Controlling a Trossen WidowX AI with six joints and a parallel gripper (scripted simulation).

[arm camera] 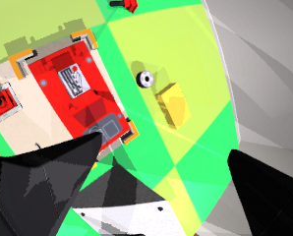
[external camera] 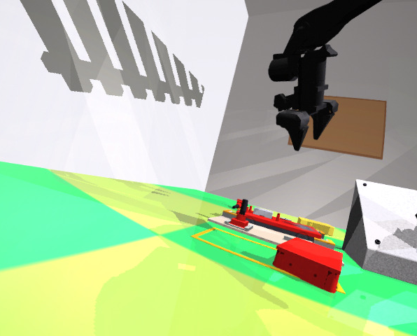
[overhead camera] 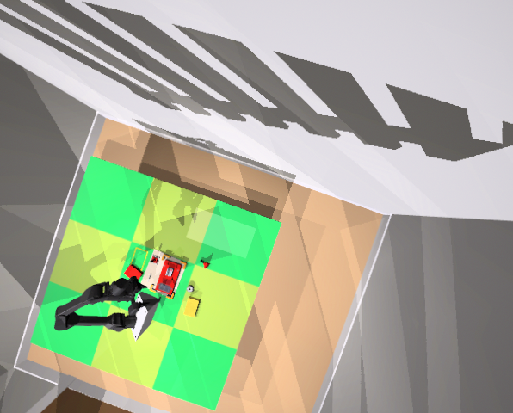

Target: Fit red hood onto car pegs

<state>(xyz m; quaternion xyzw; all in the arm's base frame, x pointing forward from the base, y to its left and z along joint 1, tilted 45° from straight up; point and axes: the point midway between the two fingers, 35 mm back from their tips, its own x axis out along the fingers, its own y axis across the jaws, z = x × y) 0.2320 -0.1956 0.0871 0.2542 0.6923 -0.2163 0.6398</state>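
My gripper tip is 210 mm to the right of the red hood and 220 mm above it. From my gripper tip the other things lie so: jig (40 mm ahead, 10 mm to the left, 220 mm below); then small white wheel (10 mm behind, 160 mm to the right, 220 mm below).
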